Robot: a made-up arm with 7 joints.
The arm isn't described. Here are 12 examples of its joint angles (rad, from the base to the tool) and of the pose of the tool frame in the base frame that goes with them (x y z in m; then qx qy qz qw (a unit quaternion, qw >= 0)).
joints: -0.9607 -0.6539 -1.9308 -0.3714 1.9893 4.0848 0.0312
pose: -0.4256 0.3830 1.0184 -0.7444 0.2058 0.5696 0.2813
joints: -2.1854 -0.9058 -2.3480 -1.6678 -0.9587 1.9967 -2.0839
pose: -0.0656 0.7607 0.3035 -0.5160 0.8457 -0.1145 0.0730
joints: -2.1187 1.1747 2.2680 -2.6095 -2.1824 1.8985 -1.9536
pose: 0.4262 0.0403 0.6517 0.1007 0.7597 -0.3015 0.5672
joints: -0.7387 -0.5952 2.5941 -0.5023 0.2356 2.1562 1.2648
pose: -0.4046 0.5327 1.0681 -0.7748 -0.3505 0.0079 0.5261
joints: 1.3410 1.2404 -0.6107 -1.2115 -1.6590 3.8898 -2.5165
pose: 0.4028 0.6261 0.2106 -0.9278 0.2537 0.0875 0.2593
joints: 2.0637 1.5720 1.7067 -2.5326 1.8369 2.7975 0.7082
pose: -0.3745 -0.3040 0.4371 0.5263 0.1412 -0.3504 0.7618
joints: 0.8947 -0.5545 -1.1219 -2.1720 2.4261 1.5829 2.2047
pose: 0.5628 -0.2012 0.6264 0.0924 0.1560 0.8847 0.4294
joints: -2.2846 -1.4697 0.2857 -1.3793 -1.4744 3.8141 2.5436
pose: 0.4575 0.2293 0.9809 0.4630 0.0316 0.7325 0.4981
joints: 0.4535 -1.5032 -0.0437 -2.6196 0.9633 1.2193 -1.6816
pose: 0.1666 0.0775 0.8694 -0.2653 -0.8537 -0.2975 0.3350
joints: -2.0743 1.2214 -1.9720 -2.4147 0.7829 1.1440 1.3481
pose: -0.3755 0.3544 0.5847 0.9555 0.1551 0.1206 0.2200
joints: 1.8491 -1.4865 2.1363 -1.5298 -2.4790 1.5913 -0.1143
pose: -0.4046 -0.6147 0.1102 0.1660 0.4212 -0.8647 0.2178
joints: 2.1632 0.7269 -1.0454 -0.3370 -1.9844 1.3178 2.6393
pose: -0.2543 0.6201 1.0693 0.0122 0.4585 -0.6870 0.5636
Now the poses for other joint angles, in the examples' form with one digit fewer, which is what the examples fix.
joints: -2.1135 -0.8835 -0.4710 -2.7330 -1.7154 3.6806 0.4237
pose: -0.267 -0.203 0.625 0.669 -0.359 0.186 0.624
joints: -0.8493 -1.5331 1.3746 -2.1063 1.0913 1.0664 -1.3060
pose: 0.405 0.481 0.527 0.754 0.612 -0.234 0.044
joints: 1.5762 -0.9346 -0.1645 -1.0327 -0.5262 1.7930 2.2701
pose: 0.079 -0.283 1.268 -0.527 0.436 0.051 0.728
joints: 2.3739 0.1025 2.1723 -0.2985 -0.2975 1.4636 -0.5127
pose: -0.092 -0.069 1.347 0.597 -0.566 0.174 0.541
